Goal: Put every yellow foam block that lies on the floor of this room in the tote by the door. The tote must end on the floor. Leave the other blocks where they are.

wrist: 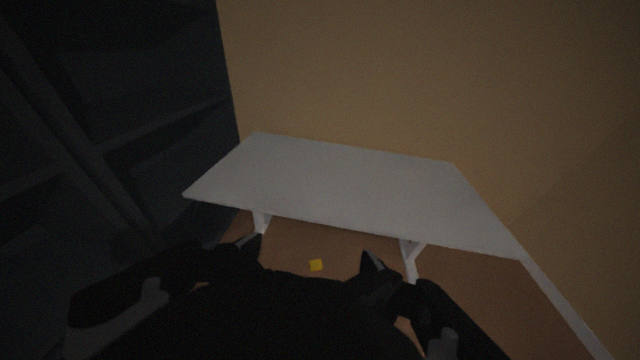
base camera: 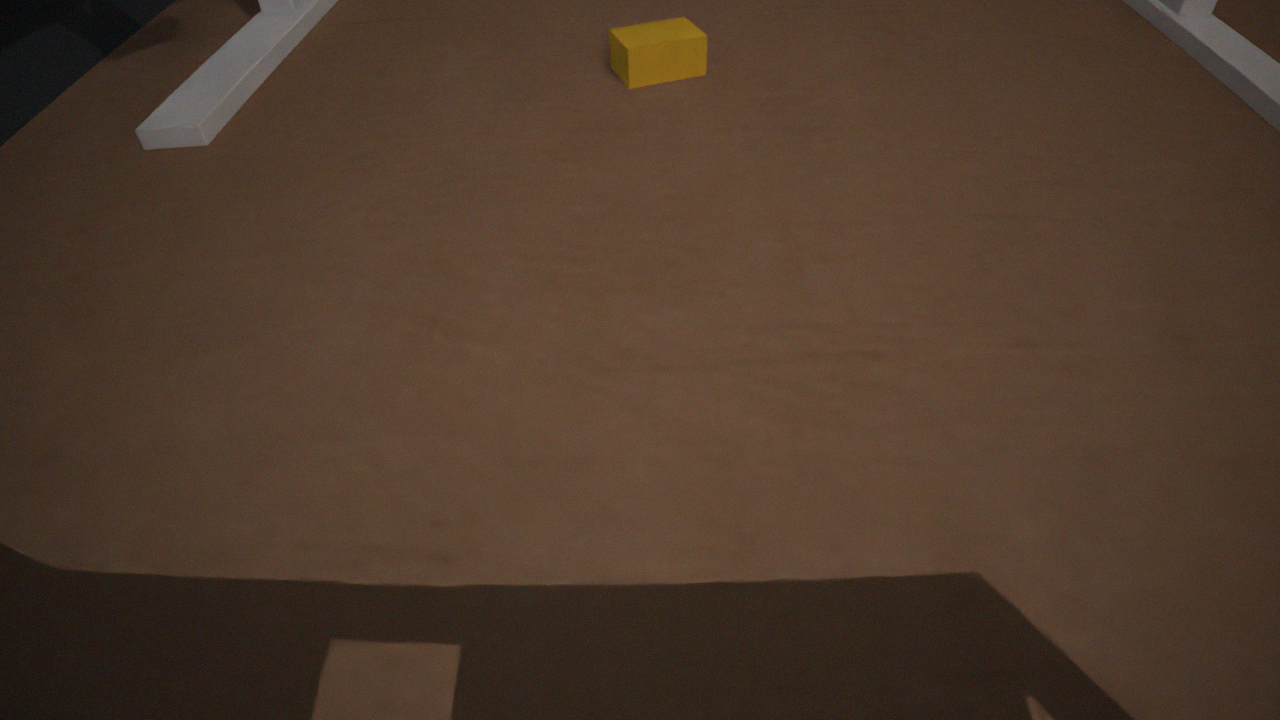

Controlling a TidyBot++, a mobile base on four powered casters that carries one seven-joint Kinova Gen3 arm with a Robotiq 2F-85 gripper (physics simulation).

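Places are measured from the arm's base along level axes (x ahead, y left, z up), in millimetres.
Pixels of known places: gripper, fingertip midpoint: (wrist: 310, 253).
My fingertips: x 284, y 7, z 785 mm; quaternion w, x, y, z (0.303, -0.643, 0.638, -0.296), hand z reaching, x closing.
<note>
Behind a point stands the place of what it marks.
A yellow foam block (base camera: 657, 55) {x 840, y -9, z -364 mm} (wrist: 315, 264) {x 865, y -8, z -352 mm} lies on the brown floor, at the top middle of the base camera view, between the two white table feet. In the wrist view it shows small and far off, past the gap between the fingertips, near the table's front edge. My gripper (wrist: 310, 253) {x 283, y 7, z 785 mm} is open, with nothing between its fingers, well above and short of the block. The tote and the door do not show in either view.
A white table (wrist: 350, 185) {x 983, y -128, z 324 mm} stands against the tan wall (wrist: 400, 75) {x 1515, y -345, z 818 mm}. Its left foot (base camera: 237, 76) {x 869, y 474, z -371 mm} and right foot (base camera: 1230, 62) {x 882, y -702, z -372 mm} stand on the floor either side of the block. A dark shelf unit (wrist: 117, 205) {x 589, y 801, z 351 mm} stands at the left. Shadow covers the near floor.
</note>
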